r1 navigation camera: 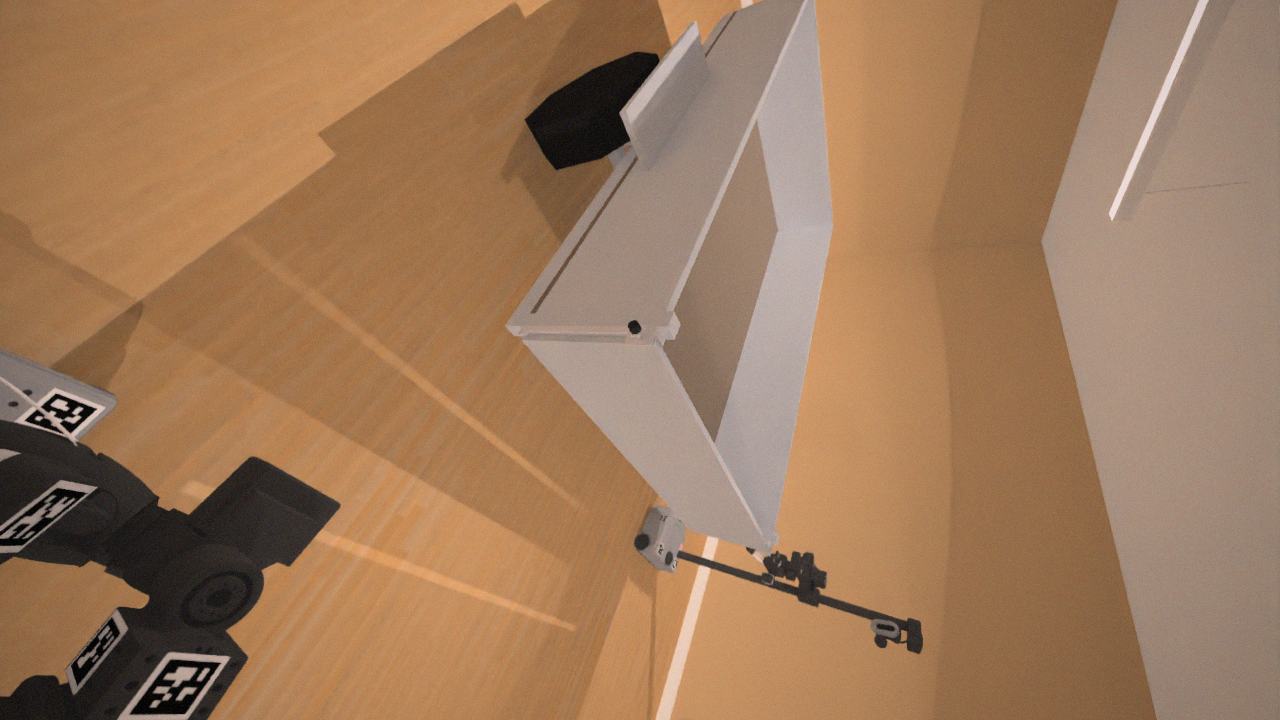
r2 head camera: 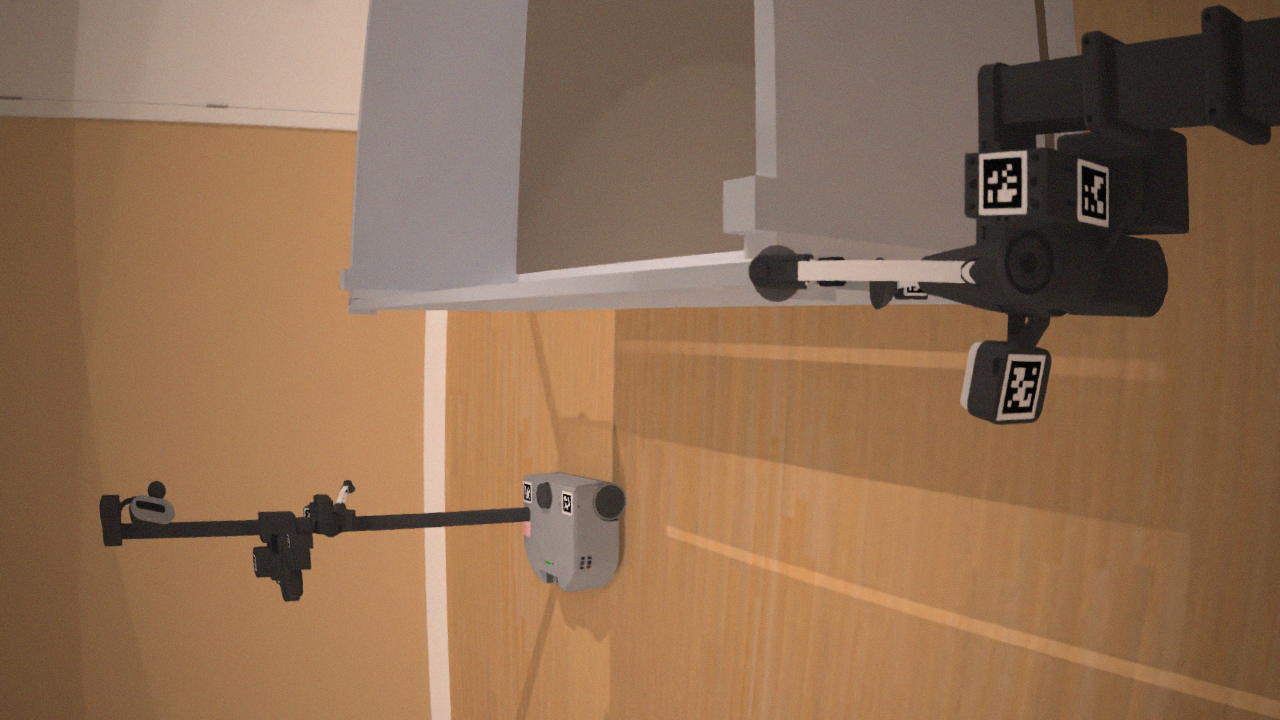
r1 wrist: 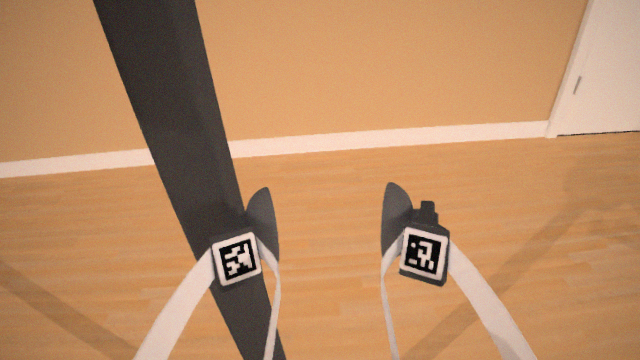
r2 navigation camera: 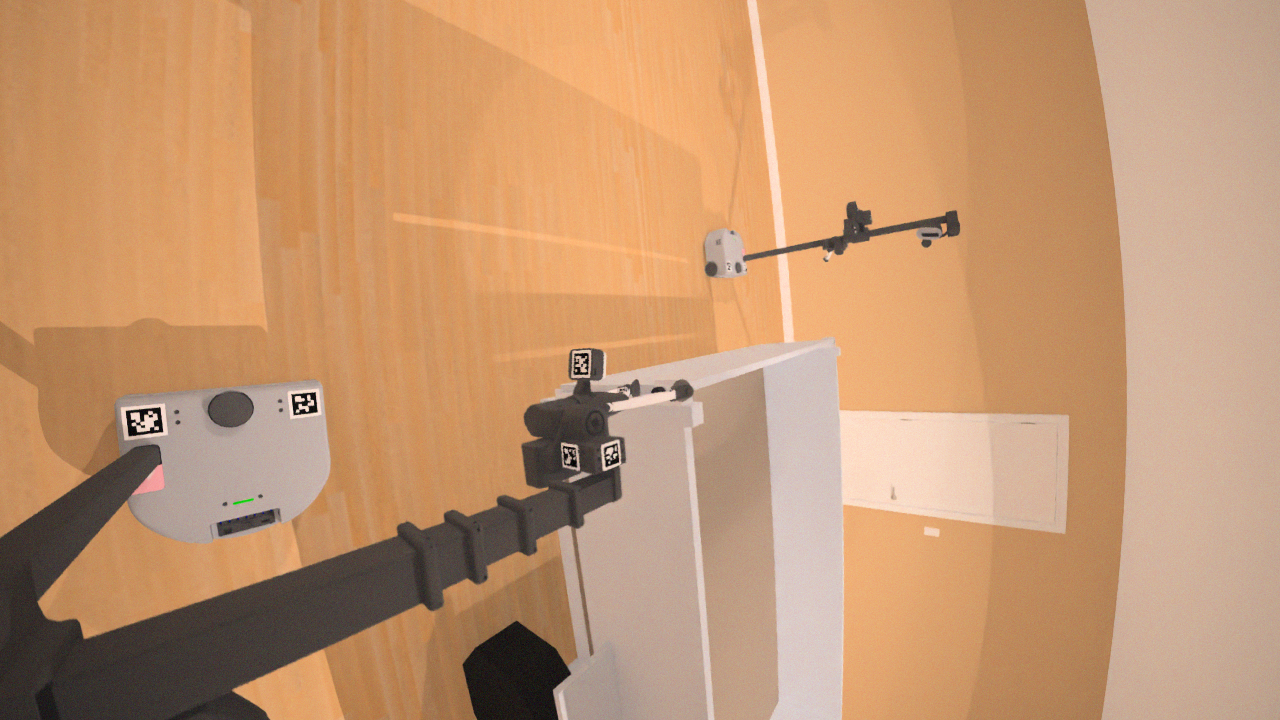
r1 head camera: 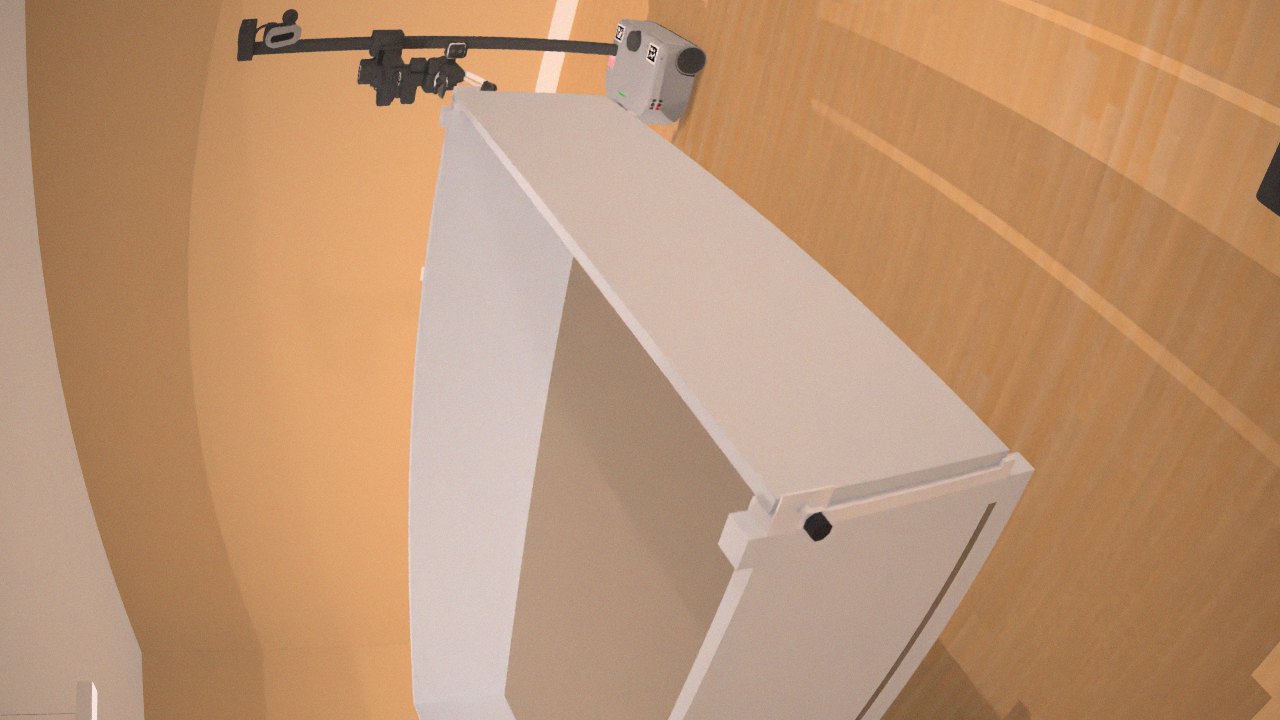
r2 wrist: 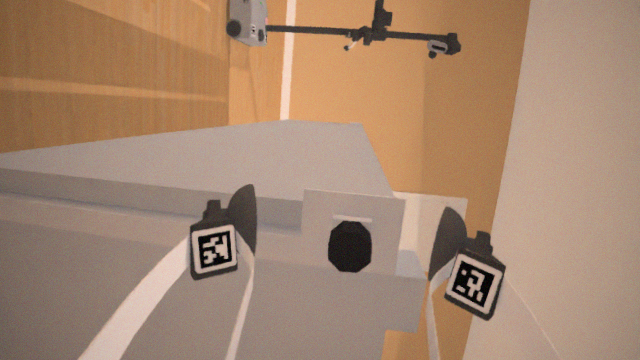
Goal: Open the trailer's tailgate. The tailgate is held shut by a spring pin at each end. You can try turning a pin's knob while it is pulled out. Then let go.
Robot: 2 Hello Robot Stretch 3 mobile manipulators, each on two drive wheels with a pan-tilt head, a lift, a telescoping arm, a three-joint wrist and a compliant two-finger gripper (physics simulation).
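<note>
The trailer's tailgate (r1 head camera: 733,286) (r1 navigation camera: 626,411) (r2 head camera: 626,288) (r2 wrist: 225,155) stands upright between the side walls. A black pin knob (r1 head camera: 817,525) (r1 navigation camera: 634,326) sits at the end nearer r1. The other black knob (r2 wrist: 350,246) shows in the r2 wrist view, on a pale plate with a thin light bar above it; how far it is out I cannot tell. My r2 gripper (r2 wrist: 345,231) (r2 head camera: 830,274) (r2 navigation camera: 658,391) is open, its fingers spread wide on either side of that knob, apart from it. My r1 gripper (r1 wrist: 328,220) is open and empty, away from the trailer.
The trailer's side wall (r1 navigation camera: 662,197) carries a fender (r1 navigation camera: 666,94) over a black wheel (r1 navigation camera: 590,111). r2's base (r1 head camera: 657,71) stands beyond the tailgate's far end. r1's base (r2 head camera: 572,532) stands beyond the opposite end. A white door (r2 navigation camera: 948,465) is in the wall.
</note>
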